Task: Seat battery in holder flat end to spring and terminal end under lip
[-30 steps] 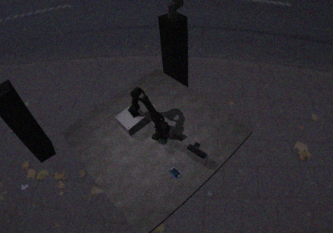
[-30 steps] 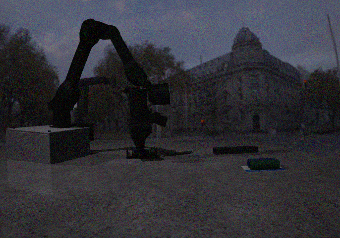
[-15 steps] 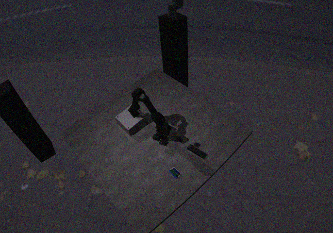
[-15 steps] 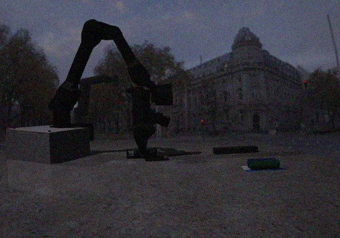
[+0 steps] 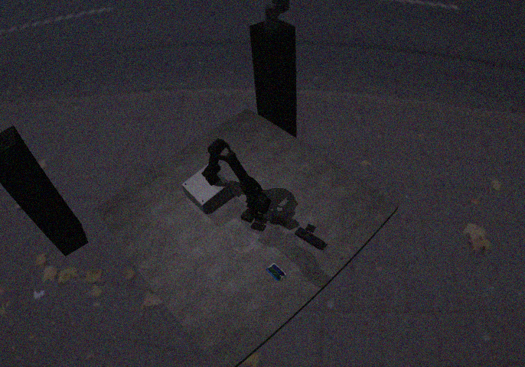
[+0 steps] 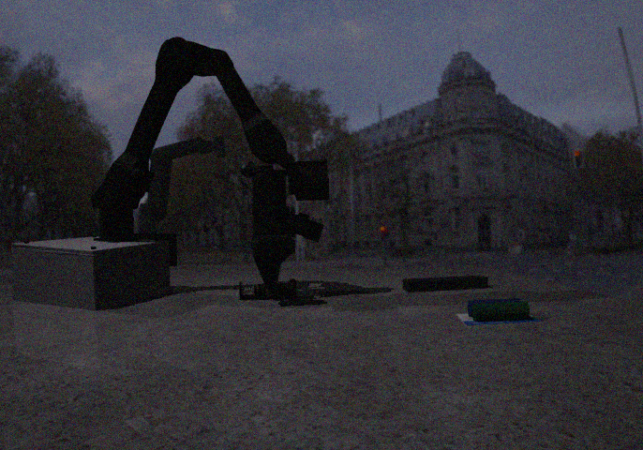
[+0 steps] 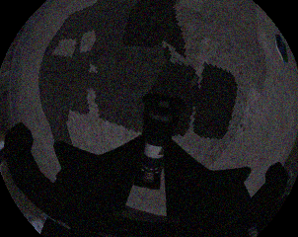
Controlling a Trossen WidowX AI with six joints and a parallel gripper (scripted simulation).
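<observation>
The battery is 10 mm above my gripper tip. Also, from my gripper tip: flat black bar (300 mm ahead, 130 mm to the left, 10 mm above); then white plate (340 mm ahead, 120 mm to the right).
</observation>
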